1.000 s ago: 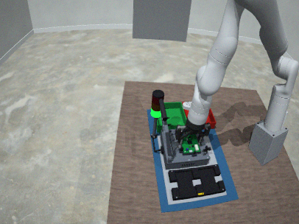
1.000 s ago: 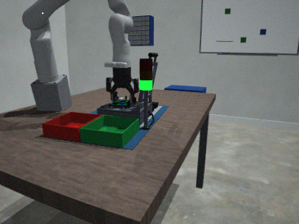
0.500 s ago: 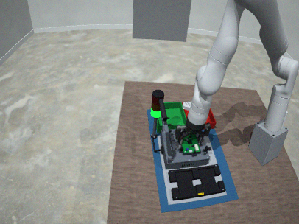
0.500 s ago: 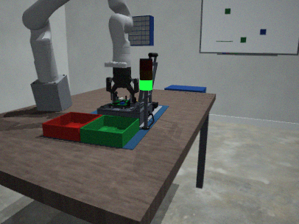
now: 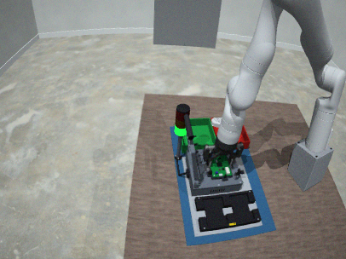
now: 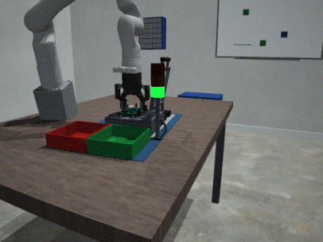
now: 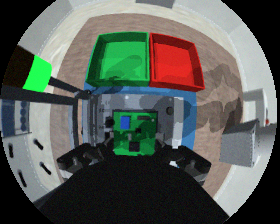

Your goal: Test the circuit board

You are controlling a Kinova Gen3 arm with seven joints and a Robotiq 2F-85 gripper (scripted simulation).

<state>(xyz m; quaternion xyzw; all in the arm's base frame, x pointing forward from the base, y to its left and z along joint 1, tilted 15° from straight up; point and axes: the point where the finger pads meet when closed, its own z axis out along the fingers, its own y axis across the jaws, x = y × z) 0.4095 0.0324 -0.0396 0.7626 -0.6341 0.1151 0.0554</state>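
Right now the green circuit board is 10 mm below my hand. From my hand the other things lie so: clear lid (120 mm ahead, 20 mm to the left, 100 mm above); then red bin (70 mm behind, 220 mm to the right, 70 mm below); then green bin (80 mm ahead, 190 mm to the right, 70 mm below).
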